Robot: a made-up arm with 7 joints. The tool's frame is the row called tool. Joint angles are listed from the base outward.
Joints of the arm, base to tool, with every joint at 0 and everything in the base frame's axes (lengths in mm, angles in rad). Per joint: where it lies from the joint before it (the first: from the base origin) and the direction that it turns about. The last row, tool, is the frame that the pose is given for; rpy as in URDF.
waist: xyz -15.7 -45.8 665.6 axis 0 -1 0
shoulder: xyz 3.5 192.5 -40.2 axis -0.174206 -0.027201 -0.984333
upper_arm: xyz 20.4 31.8 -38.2 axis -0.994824 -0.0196 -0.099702
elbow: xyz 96.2 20.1 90 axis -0.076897 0.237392 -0.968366
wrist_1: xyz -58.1 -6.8 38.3 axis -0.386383 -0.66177 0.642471
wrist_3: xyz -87.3 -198.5 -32 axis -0.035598 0.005 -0.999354
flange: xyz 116 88 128.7 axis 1 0 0
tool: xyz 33.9 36.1 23.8 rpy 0 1.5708 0
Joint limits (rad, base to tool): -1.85..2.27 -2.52..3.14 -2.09..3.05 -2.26..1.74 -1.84..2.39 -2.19..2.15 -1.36..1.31
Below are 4 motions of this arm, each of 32 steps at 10 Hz.
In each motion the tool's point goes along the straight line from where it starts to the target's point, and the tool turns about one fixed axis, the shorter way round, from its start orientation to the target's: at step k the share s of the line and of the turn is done. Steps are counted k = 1, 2, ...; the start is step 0. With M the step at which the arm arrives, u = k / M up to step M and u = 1 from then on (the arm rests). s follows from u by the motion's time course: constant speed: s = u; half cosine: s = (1 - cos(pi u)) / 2; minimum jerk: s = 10 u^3 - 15 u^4 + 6 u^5.
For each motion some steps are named. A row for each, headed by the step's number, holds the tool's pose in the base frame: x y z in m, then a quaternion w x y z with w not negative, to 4 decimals.
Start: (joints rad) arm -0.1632 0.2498 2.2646 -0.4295 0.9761 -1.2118 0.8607
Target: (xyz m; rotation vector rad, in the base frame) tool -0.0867 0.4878 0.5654 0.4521 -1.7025 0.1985
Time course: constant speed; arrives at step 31
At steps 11, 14, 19, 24, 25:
11: -0.0340 0.4408 0.5653 0.5812 0.3276 -0.7372 0.1066
14: -0.0419 0.4479 0.5654 0.5896 0.3085 -0.7392 0.1038
19: -0.0551 0.4596 0.5654 0.6031 0.2763 -0.7417 0.0989
24: -0.0683 0.4714 0.5654 0.6158 0.2437 -0.7434 0.0939
25: -0.0709 0.4737 0.5654 0.6182 0.2371 -0.7436 0.0929

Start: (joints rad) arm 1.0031 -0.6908 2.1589 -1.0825 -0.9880 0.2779 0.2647
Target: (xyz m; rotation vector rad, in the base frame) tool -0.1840 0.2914 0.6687 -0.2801 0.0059 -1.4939
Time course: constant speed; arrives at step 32
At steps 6, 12, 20, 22, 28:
6: -0.0160 0.4412 0.7308 0.7031 -0.1264 0.0926 -0.6936
12: -0.0548 0.4066 0.7165 0.7087 -0.1266 0.0719 -0.6903
20: -0.1065 0.3605 0.6974 0.7156 -0.1268 0.0442 -0.6855
22: -0.1194 0.3490 0.6926 0.7172 -0.1269 0.0373 -0.6842
28: -0.1582 0.3144 0.6783 0.7219 -0.1269 0.0165 -0.6800

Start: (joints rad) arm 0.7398 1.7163 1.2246 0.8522 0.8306 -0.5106 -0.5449
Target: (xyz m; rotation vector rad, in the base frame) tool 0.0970 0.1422 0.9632 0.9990 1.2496 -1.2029
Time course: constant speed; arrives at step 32
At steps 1, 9, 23, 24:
1: 0.2461 0.0333 0.7617 0.0674 -0.0235 -0.7350 0.6743
9: 0.2076 0.0614 0.8137 0.1015 0.1382 0.7226 -0.6697
23: 0.1403 0.1106 0.9047 0.3826 0.3222 0.6291 -0.5950
24: 0.1355 0.1141 0.9112 0.4012 0.3341 0.6192 -0.5866

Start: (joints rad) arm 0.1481 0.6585 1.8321 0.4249 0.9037 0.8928 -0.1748
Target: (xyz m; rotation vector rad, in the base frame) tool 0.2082 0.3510 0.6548 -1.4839 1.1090 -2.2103
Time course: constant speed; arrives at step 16
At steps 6, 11, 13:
6: 0.3113 0.3578 0.6373 0.2226 -0.5018 0.1816 -0.8159
11: 0.2597 0.3544 0.6460 0.1767 -0.5094 0.2833 -0.7931
13: 0.2391 0.3530 0.6495 0.1576 -0.5105 0.3230 -0.7811

